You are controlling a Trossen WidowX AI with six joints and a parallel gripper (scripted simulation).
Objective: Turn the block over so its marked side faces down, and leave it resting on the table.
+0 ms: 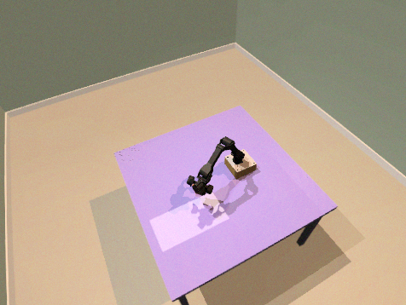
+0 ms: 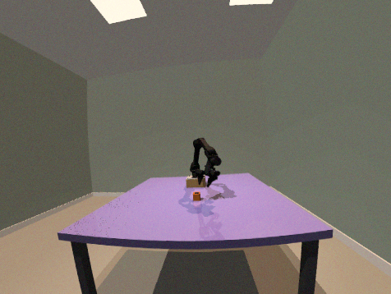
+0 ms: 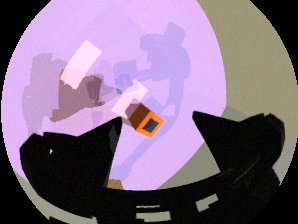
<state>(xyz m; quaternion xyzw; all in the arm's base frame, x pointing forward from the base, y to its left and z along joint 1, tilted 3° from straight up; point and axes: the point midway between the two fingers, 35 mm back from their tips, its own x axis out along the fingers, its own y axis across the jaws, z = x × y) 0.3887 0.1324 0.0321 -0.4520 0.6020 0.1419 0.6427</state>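
My gripper tip is 20 mm past the block, 60 mm to the left of it and 70 mm above it.
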